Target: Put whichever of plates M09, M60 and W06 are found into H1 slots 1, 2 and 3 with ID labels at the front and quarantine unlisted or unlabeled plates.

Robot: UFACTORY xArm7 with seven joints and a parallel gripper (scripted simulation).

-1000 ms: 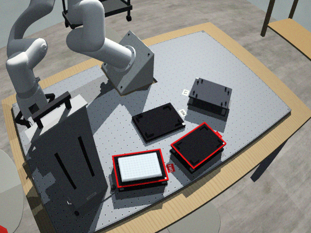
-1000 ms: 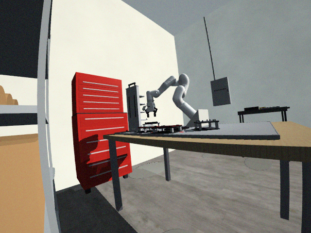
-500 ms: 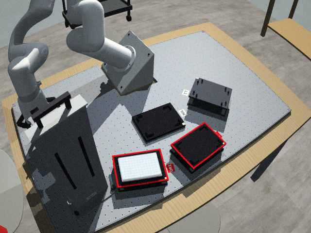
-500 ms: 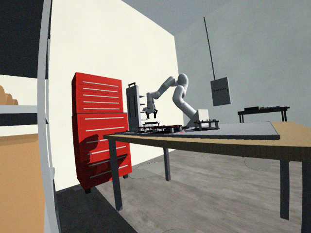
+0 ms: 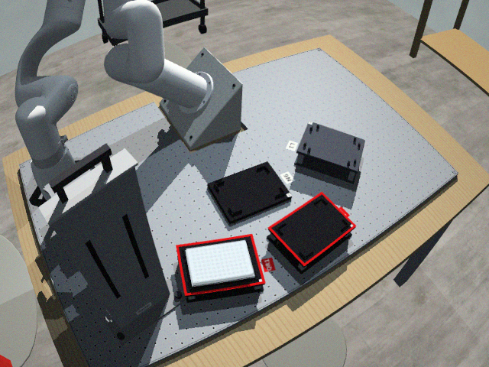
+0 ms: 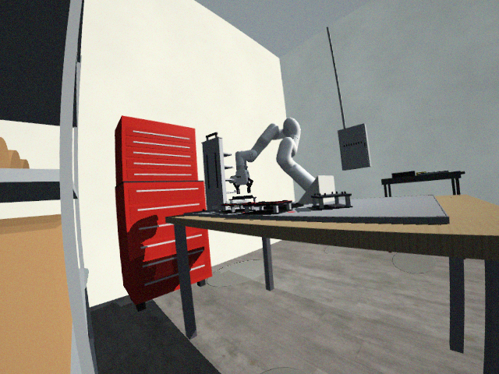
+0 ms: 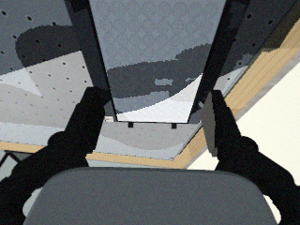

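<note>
Now: the dark-framed plate 30 mm below my hand and 10 mm ahead of it. Round my hand: plate hotel H1 (270 mm ahead, 110 mm above, 40 mm to the left); then white well plate (280 mm ahead, 240 mm to the left, 50 mm below); then black nest N6 (410 mm to the left, 130 mm ahead, 90 mm below).
</note>
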